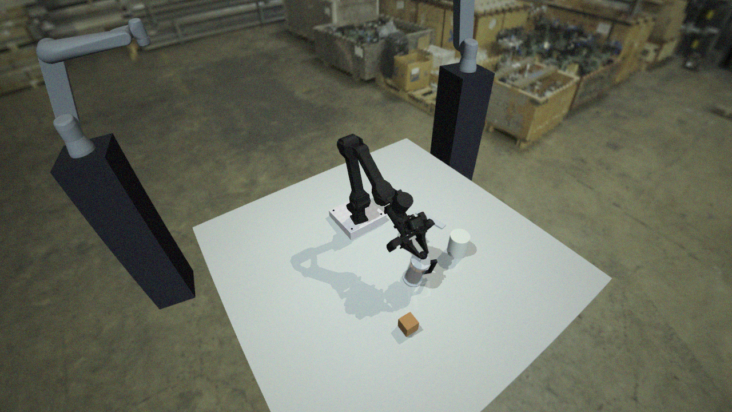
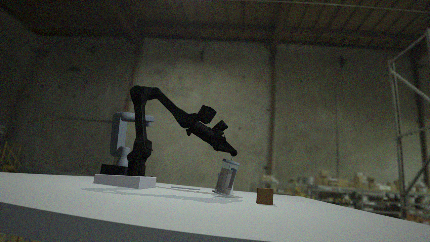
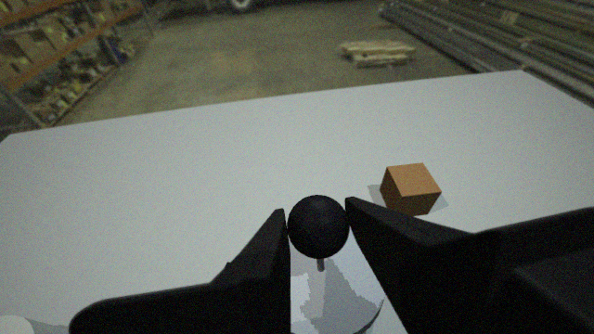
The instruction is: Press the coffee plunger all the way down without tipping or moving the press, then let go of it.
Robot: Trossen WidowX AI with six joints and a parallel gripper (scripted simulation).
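My gripper tip is 9 cm above the glass coffee press, 2 cm past it and 1 cm to the right of it. Round my gripper tip: thin flat strip (29 cm behind, 22 cm to the left, 18 cm below).
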